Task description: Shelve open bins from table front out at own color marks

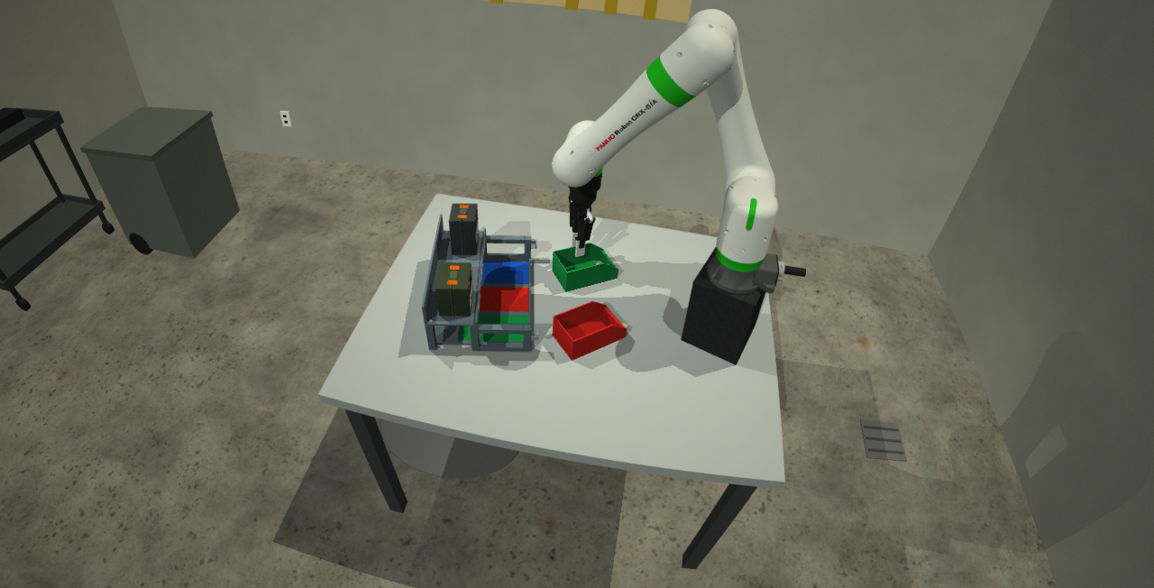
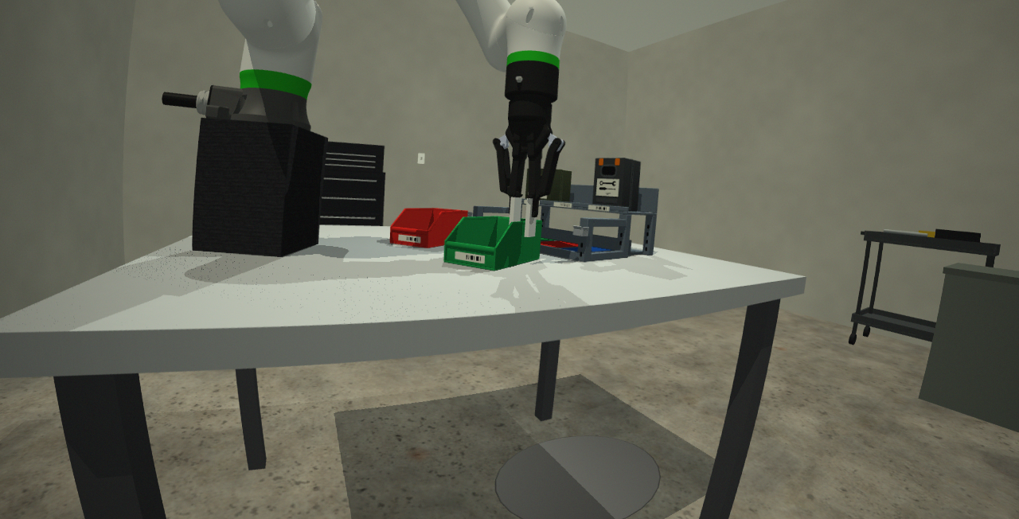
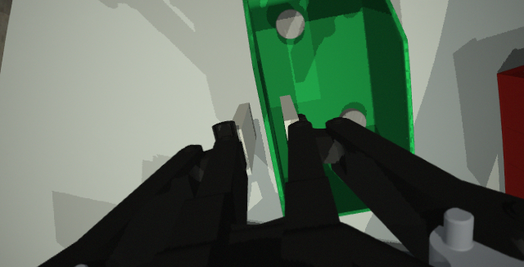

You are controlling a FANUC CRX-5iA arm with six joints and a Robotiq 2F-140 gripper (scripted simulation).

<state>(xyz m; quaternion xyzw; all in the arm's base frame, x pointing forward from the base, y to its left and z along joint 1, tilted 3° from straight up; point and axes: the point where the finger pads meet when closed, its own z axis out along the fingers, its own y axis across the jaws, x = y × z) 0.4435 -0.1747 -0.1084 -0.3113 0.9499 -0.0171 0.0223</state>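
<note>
Right now my hand is 3 cm past the green bin, 4 cm to the right of it and 5 cm above it. The rest, counted from my hand: red bin 9 cm behind, 28 cm to the left, 5 cm below.
</note>
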